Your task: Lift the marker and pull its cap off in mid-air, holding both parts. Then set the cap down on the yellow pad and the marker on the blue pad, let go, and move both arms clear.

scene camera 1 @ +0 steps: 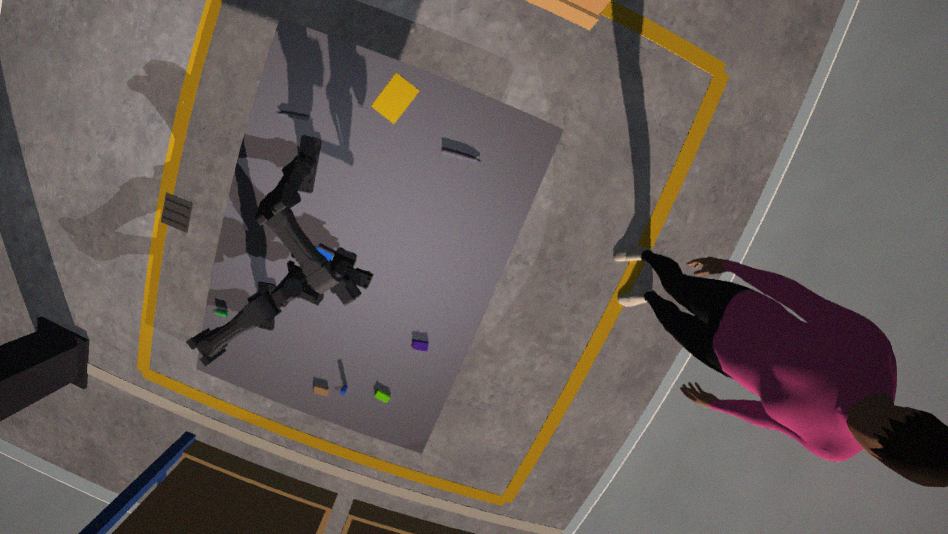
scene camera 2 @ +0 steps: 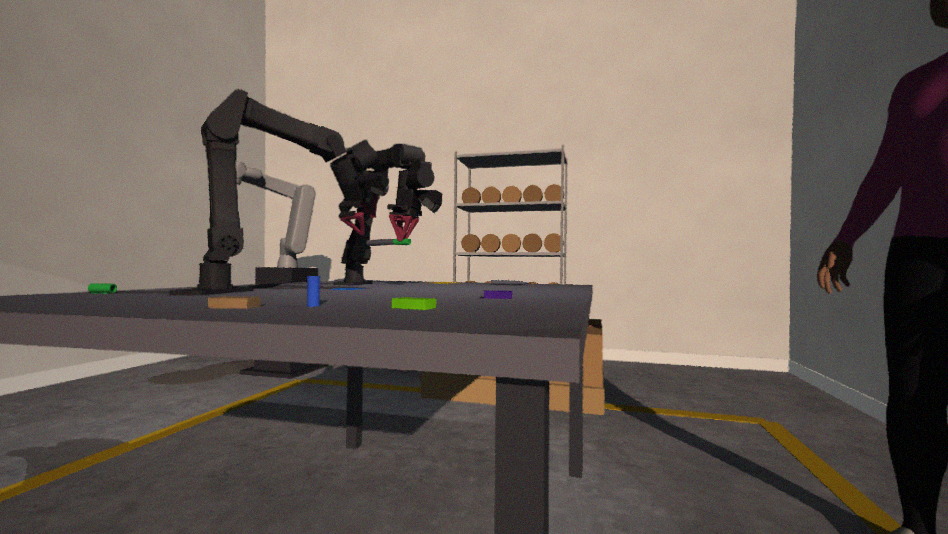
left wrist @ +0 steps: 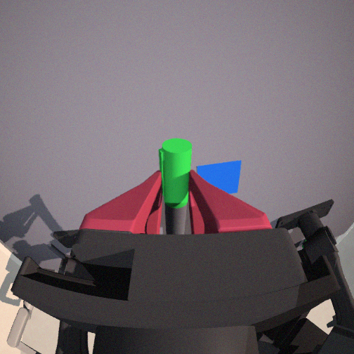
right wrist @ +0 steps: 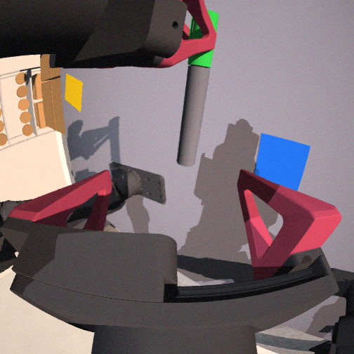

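Where they show: left gripper, fingertip midpoint: (scene camera 2: 401, 241); right gripper, fingertip midpoint: (scene camera 2: 368, 226); left arm's base, origin of the base link: (scene camera 1: 308, 165) (scene camera 2: 354, 284); right arm's base, origin of the base link: (scene camera 2: 215, 292).
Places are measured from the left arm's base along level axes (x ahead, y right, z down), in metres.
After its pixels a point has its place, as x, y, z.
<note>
My left gripper (scene camera 2: 402, 239) {0.253, 0.273, -0.138} (left wrist: 174, 177) is shut on the green cap (left wrist: 176, 162) (right wrist: 201, 58) of the marker, high above the table. The marker's grey barrel (scene camera 2: 380, 242) {0.188, 0.269, -0.136} (left wrist: 176, 220) (right wrist: 194, 115) is joined to the cap and sticks out roughly level, its free end towards my right gripper. My right gripper (right wrist: 174, 176) is open, its fingers spread wide, with the barrel's free end just beyond the gap between the fingertips in the right wrist view. The blue pad (scene camera 1: 324, 252) (left wrist: 220, 177) (right wrist: 282, 160) lies below, partly hidden by the arms in scene camera 1. The yellow pad (scene camera 1: 395, 98) {0.268, -0.301, -0.001} (right wrist: 73, 92) lies flat near the top of scene camera 1.
A green tube (scene camera 1: 220, 312) {-0.288, 0.667, -0.019} (scene camera 2: 102, 287) {-0.279, 0.681, -0.013}, an orange block (scene camera 1: 321, 390) {0.187, 0.911, -0.015} (scene camera 2: 233, 302) {0.193, 0.935, -0.009}, an upright blue cylinder (scene camera 1: 343, 389) {0.286, 0.863, -0.035} (scene camera 2: 313, 291) {0.290, 0.881, -0.024}, a lime block (scene camera 1: 382, 396) {0.451, 0.866, -0.015} (scene camera 2: 413, 303) {0.454, 0.889, -0.009} and a purple block (scene camera 1: 419, 344) {0.555, 0.585, -0.015} (scene camera 2: 497, 294) {0.560, 0.609, -0.009} are on the table. The two arms are close together above the blue pad.
</note>
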